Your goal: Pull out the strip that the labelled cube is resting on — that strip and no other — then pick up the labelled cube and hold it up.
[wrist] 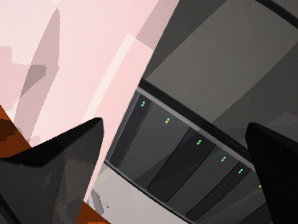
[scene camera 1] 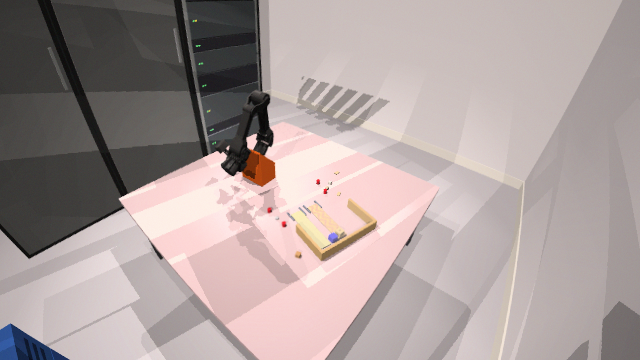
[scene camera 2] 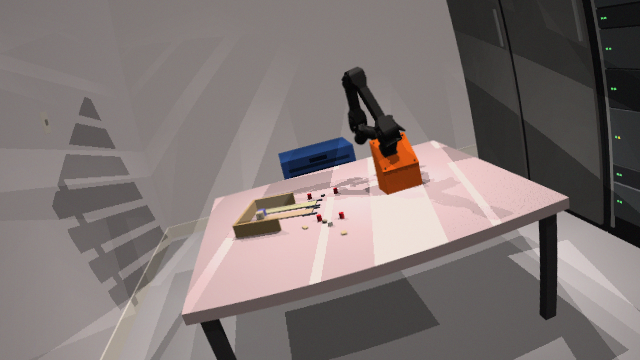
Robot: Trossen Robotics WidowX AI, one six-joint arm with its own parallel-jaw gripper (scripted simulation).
My gripper is open, holding nothing. I also see a wooden tray.
